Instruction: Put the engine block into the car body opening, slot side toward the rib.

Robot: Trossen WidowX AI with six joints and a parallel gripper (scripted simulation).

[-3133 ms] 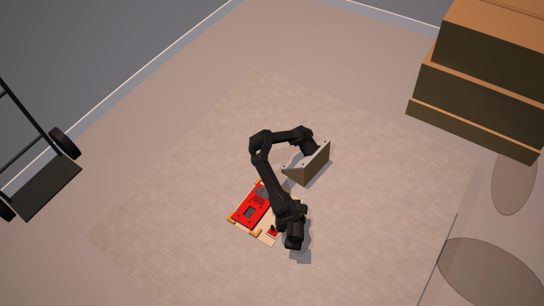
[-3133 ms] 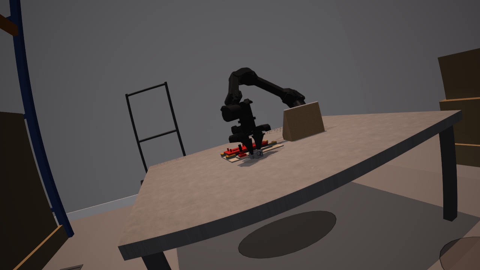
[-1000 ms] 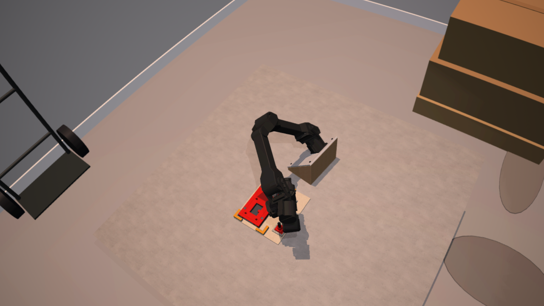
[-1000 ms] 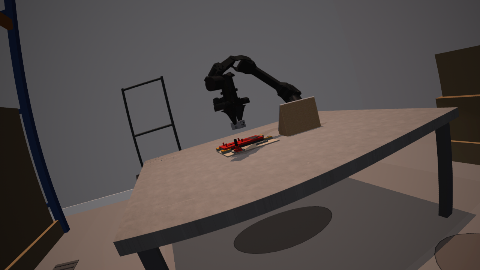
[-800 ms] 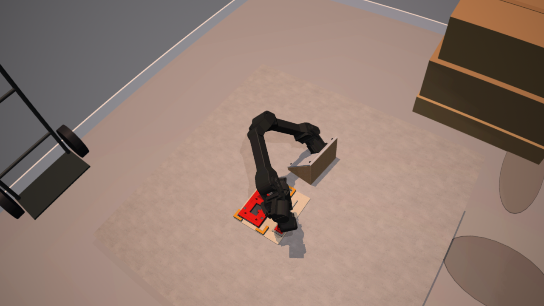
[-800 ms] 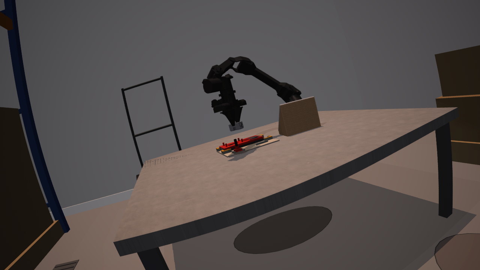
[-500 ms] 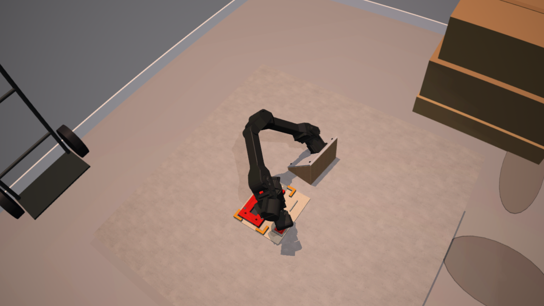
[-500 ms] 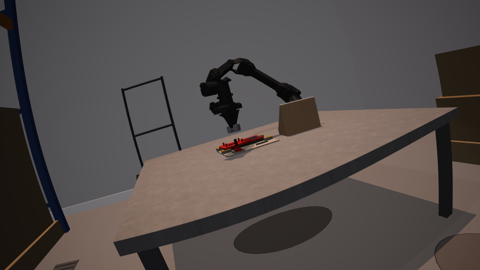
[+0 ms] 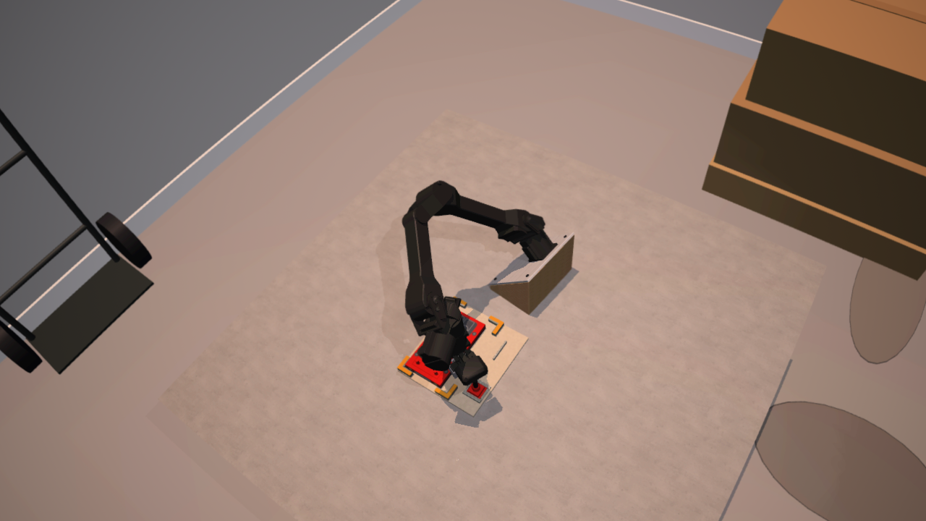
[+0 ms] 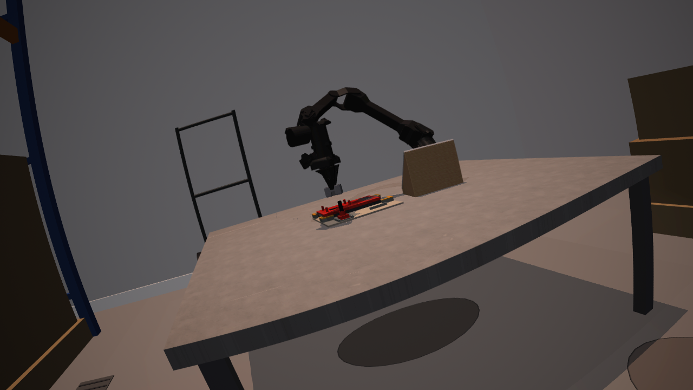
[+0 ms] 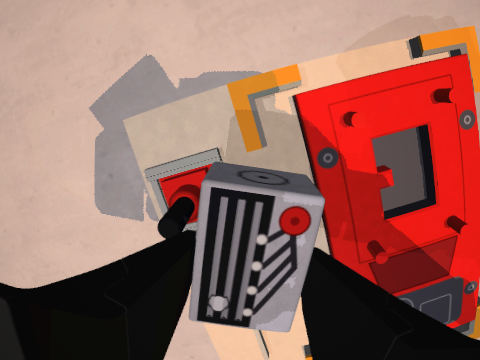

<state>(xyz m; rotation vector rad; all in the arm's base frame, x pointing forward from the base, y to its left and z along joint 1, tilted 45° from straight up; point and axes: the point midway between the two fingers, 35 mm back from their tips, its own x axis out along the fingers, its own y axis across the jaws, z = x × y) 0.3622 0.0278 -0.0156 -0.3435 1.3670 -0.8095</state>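
Now: gripper tip 6 cm above the small base and 4 cm to the right of it. Also, from my gripper tip: engine block: 1 cm below.
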